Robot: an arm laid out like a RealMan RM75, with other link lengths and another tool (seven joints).
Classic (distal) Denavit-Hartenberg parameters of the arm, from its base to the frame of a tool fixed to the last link. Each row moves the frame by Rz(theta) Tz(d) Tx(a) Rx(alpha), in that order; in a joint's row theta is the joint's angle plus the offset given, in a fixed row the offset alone. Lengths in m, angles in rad.
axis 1: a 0, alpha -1.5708, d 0.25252, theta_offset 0
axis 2: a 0, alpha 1.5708, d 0, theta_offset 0
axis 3: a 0, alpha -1.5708, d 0.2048, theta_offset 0
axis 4: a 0, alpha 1.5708, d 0, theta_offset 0
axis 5: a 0, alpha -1.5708, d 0.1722, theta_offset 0
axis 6: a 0, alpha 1.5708, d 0, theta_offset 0
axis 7: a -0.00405, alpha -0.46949, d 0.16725, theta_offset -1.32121
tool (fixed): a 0, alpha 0, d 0.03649, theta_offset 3.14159
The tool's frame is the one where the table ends.
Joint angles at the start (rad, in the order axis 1, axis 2, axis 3, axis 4, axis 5, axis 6, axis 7):
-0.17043, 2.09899, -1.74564, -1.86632, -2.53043, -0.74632, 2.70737
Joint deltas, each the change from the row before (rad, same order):
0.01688, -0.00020, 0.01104, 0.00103, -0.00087, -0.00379, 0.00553
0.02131, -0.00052, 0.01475, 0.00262, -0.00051, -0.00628, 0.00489
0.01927, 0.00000, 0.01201, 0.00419, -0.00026, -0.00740, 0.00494
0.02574, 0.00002, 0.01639, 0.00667, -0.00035, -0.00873, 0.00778
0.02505, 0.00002, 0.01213, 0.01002, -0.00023, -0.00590, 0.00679
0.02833, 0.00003, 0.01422, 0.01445, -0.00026, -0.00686, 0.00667
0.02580, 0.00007, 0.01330, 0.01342, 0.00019, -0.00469, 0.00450
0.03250, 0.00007, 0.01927, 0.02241, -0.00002, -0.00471, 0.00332
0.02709, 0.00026, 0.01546, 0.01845, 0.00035, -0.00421, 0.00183
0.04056, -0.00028, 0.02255, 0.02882, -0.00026, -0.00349, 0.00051
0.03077, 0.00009, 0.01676, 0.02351, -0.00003, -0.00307, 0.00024
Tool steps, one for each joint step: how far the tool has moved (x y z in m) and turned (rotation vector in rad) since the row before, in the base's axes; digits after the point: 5 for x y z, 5 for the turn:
-0.00220, 0.00366, 0.00236, 0.00632, 0.00099, 0.00551
-0.00224, 0.00436, 0.00282, 0.00627, -0.00028, 0.00612
-0.00184, 0.00343, 0.00162, 0.00219, 0.00074, 0.00362
-0.00235, 0.00468, 0.00223, 0.00391, 0.00230, 0.00346
-0.00231, 0.00423, 0.00091, 0.00096, 0.00250, 0.00378
-0.00178, 0.00464, 0.00066, -0.00030, 0.00202, 0.00185
-0.00182, 0.00444, 0.00084, 0.00103, 0.00161, 0.00288
-0.00060, 0.00575, 0.00106, 0.00160, 0.00018, -0.00050
-0.00091, 0.00468, 0.00067, 0.00049, 0.00037, 0.00053
-0.00139, 0.00727, 0.00120, 0.00209, -0.00147, 0.00252
-0.00096, 0.00531, 0.00044, -0.00002, -0.00044, 0.00058

